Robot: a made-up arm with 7 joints.
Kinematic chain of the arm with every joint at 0, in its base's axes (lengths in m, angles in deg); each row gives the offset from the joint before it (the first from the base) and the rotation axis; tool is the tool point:
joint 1: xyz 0 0 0.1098 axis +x
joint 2: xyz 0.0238 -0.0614 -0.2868 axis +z
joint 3: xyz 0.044 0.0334 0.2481 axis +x
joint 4: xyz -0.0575 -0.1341 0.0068 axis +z
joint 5: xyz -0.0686 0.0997 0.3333 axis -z
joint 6: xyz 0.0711 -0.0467 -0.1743 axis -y
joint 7: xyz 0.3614 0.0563 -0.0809 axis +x
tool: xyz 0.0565 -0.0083 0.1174
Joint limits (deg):
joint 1: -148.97..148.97
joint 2: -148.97..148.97
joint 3: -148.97..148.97
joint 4: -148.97..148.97
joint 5: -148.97..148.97
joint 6: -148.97..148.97
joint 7: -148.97..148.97
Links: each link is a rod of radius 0.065 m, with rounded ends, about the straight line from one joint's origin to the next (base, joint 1, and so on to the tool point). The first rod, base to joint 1, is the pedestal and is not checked.
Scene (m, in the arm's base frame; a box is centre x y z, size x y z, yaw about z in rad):
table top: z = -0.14
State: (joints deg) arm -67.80 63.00 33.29 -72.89 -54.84 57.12 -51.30
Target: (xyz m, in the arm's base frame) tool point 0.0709 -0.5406 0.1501
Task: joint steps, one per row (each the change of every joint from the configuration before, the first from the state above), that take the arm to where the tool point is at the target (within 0.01 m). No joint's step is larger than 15 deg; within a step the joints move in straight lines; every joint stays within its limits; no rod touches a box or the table.
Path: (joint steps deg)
1: -12.90 -1.57 6.21 -5.59 7.76 -0.57 2.75
2: -12.91 -1.57 6.21 -5.60 7.75 -0.57 2.75
3: -12.90 -1.57 6.22 -5.59 7.76 -0.57 2.75
4: -12.91 -1.57 6.21 -5.60 7.75 -0.57 2.75
5: -12.90 -1.57 6.21 -5.59 7.76 -0.57 2.75
6: -12.91 -1.57 6.21 -5.60 7.76 -0.57 2.75
7: 2.32 8.81 0.91 5.39 -2.17 -14.10 -4.94
8: 2.32 8.81 0.90 5.39 -2.16 -14.09 -4.94
9: 2.32 8.81 0.91 5.38 -2.17 -14.10 -4.94
10: 2.32 8.81 0.90 5.39 -2.16 -14.10 -4.95
11: 2.31 8.81 0.91 5.39 -2.16 -14.10 -4.94

